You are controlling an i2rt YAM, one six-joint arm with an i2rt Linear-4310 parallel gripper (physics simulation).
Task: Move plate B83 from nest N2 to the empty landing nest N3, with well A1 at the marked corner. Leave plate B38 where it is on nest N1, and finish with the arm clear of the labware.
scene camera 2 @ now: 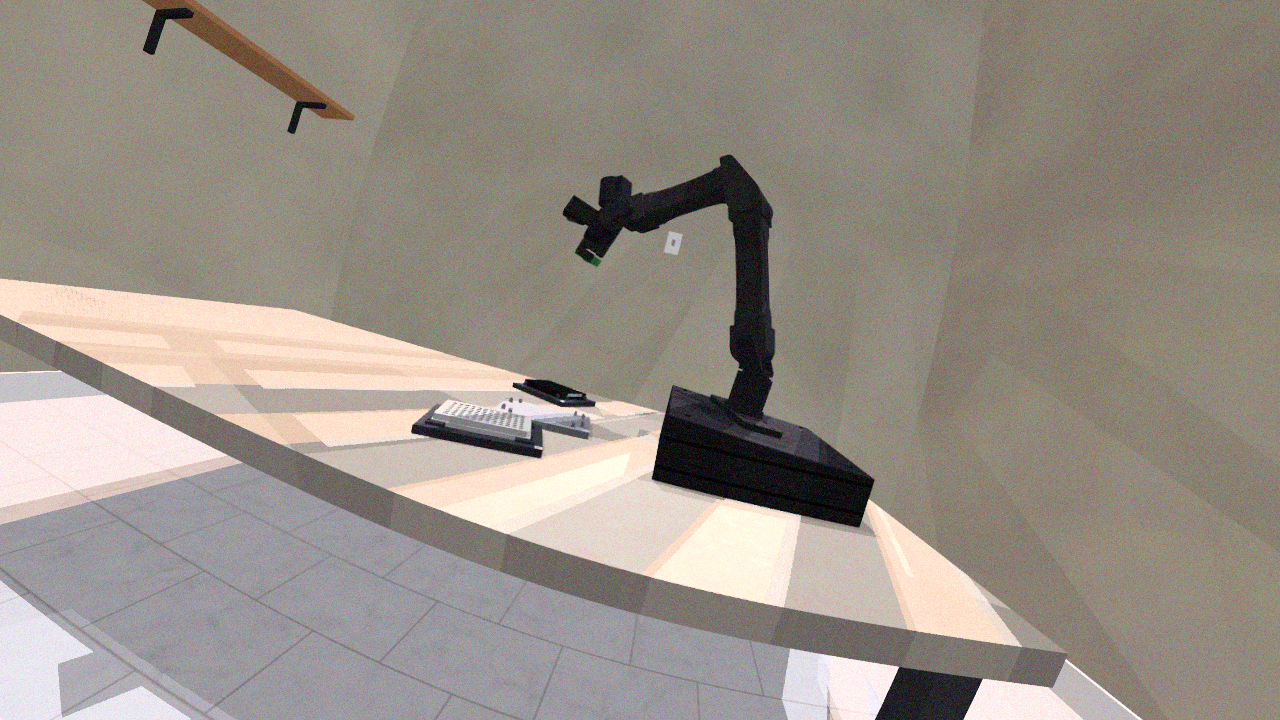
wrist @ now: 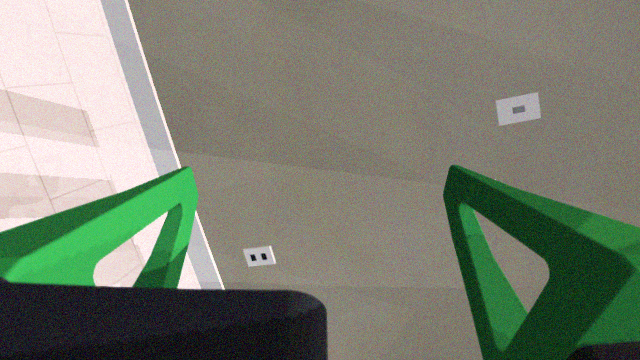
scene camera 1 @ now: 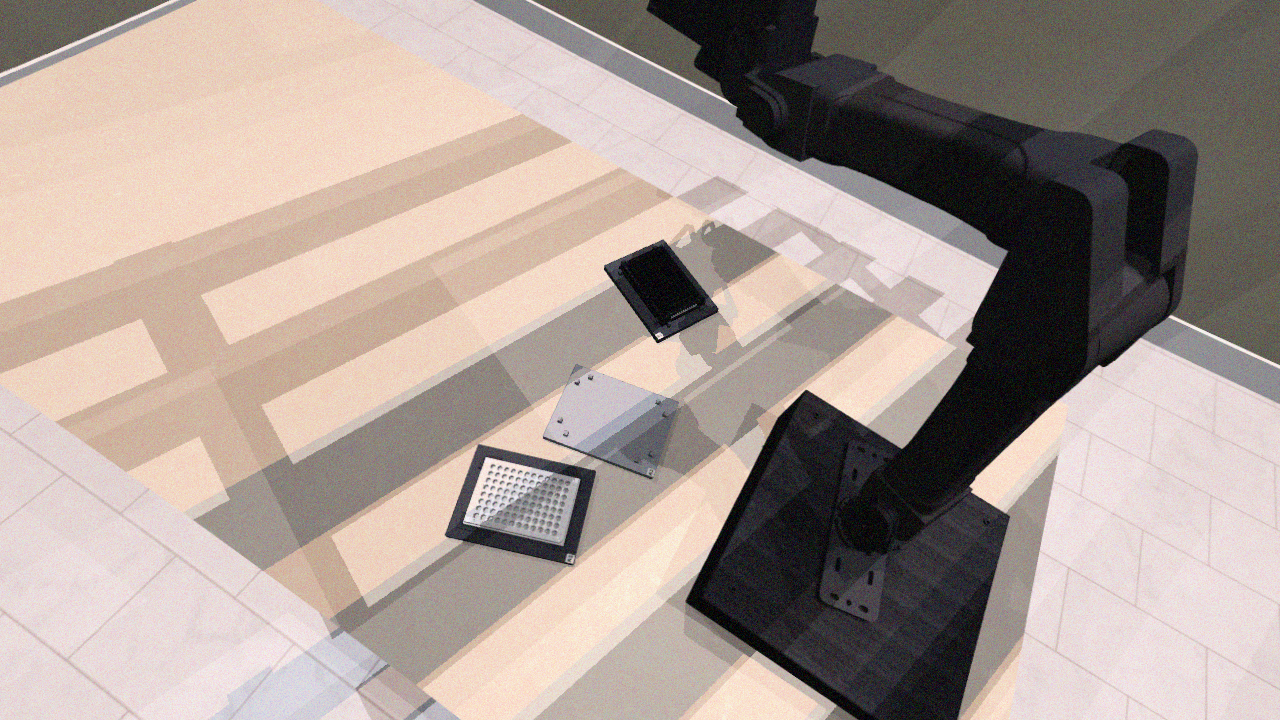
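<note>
A white well plate [scene camera 1: 521, 501] [scene camera 2: 483, 419] sits on a dark nest [scene camera 1: 581, 510] [scene camera 2: 474, 440]. A black plate [scene camera 1: 664, 282] [scene camera 2: 554, 389] sits on another dark nest [scene camera 1: 633, 295] [scene camera 2: 577, 402]. Between them lies the grey empty landing nest [scene camera 1: 617, 411] [scene camera 2: 559, 419], with small upright pins and a small white tag [scene camera 1: 650, 471] at one corner. The tags and plate names are too small to read. My gripper [scene camera 2: 588, 257] [wrist: 320, 180] is open and empty, high above the table and away from the plates; its green fingers stand wide apart. Its fingertips are outside scene camera 1's view.
The arm stands on a black base block [scene camera 1: 751, 528] [scene camera 2: 760, 465], to the right of the nests. A wooden shelf [scene camera 2: 259, 67] is on the wall at the upper left. A wall switch plate [scene camera 2: 673, 242] [wrist: 518, 109] and an outlet [wrist: 259, 256] show on the wall.
</note>
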